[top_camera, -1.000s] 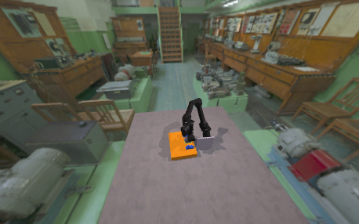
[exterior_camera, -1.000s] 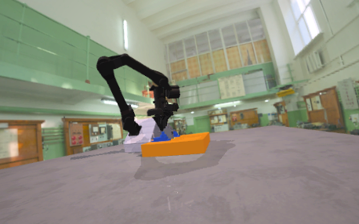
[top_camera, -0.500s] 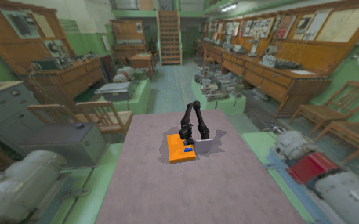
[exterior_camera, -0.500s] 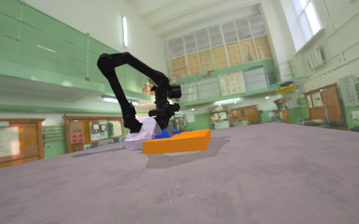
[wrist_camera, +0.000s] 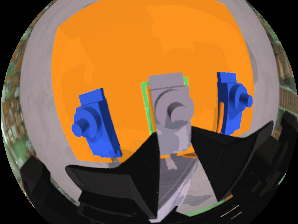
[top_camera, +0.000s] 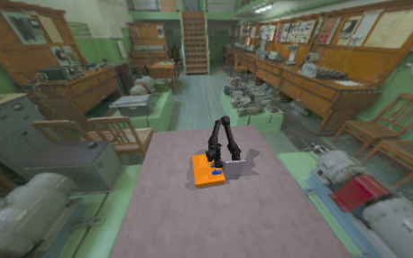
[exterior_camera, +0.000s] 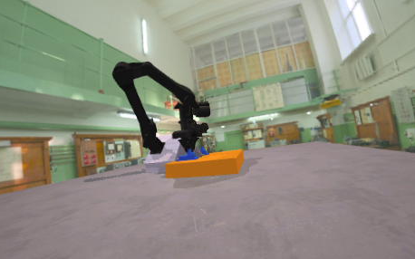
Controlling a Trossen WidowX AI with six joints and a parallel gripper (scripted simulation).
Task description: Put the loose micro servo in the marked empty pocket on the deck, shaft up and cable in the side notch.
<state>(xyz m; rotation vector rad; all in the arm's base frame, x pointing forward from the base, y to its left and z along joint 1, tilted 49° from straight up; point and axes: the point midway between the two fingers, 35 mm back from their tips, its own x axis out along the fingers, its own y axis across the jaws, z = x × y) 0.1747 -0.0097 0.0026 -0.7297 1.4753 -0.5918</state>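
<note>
My gripper tip is 120 mm short of the orange deck, 10 mm to the right of it and 30 mm above it.
</note>
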